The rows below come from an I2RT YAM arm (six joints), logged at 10 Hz.
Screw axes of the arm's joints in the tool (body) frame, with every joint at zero. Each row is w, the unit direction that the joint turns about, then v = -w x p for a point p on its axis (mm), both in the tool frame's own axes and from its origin. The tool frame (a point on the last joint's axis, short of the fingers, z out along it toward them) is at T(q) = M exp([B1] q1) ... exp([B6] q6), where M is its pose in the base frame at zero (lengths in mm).
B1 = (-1, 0, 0, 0, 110.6, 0)
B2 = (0, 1, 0, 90.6, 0, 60)
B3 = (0, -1, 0, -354.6, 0, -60)
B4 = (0, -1, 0, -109.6, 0, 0)
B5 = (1, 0, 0, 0, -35.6, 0)
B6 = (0, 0, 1, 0, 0, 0)
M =
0 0 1 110.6
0 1 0 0
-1 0 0 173.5
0 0 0 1
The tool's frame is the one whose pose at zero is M.
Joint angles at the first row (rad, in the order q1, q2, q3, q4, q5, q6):
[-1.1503, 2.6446, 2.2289, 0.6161, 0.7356, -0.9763]
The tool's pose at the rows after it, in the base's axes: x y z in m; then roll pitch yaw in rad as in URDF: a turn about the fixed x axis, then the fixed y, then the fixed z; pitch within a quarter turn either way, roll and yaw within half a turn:
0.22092 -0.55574 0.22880 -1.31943 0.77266 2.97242
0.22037 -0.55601 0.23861 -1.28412 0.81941 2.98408
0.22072 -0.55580 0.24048 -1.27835 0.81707 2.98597
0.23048 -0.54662 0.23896 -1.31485 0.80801 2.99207
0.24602 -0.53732 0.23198 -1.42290 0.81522 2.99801
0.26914 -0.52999 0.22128 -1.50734 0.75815 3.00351
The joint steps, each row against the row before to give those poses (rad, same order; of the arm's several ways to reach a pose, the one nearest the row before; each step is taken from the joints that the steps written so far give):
[-0.0015, -0.0085, 0.0203, 0.0168, 0.0147, 0.0246]
[-0.0002, 0.0012, 0.0318, -0.0045, 0.0194, 0.0292]
[0.0007, 0.0001, 0.0052, 0.0017, 0.0019, -0.0067]
[0.0210, -0.0382, -0.0661, -0.0068, -0.0097, 0.0126]
[0.0284, -0.0341, -0.0501, -0.0938, -0.0459, 0.0780]
[0.0391, 0.0149, 0.0151, -0.0750, -0.0272, -0.0110]

